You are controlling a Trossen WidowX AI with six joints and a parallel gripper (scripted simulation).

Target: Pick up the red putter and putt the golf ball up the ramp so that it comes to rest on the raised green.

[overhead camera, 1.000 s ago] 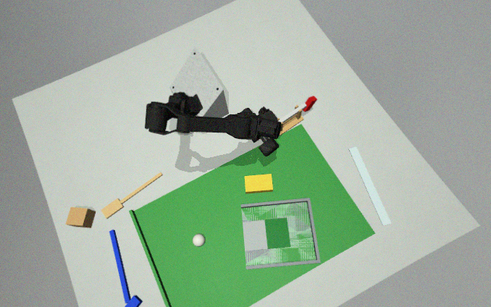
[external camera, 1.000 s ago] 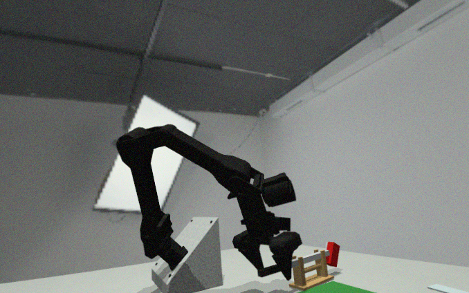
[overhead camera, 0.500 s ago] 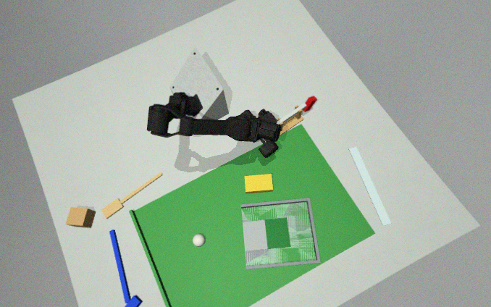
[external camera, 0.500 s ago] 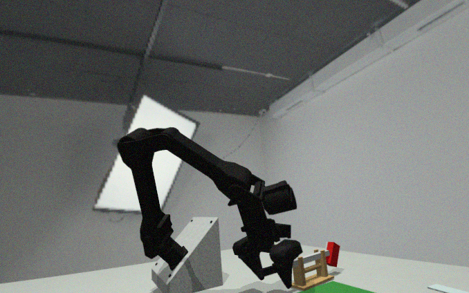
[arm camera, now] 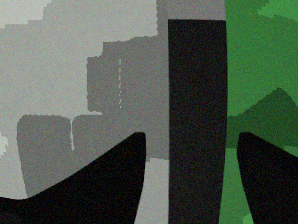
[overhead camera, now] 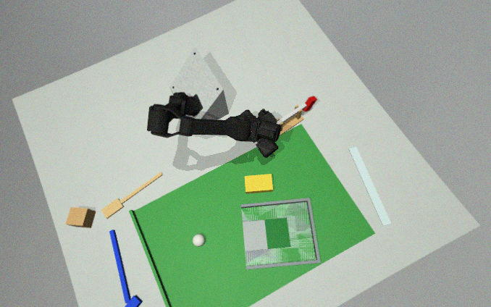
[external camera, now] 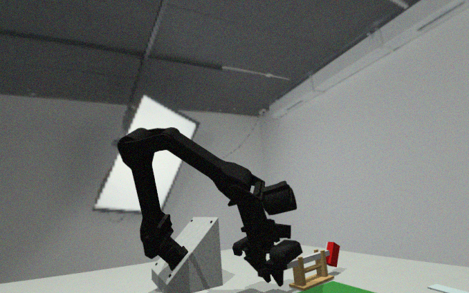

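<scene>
The red putter lies 110 mm to the left of my gripper tip, 30 mm behind it and 30 mm above it. From my gripper tip the other things lie so: yellow block 150 mm ahead, 90 mm to the right, 10 mm below; then wooden stand 130 mm to the left, 30 mm behind; then pale bar 320 mm ahead, 280 mm to the left, 30 mm below.
</scene>
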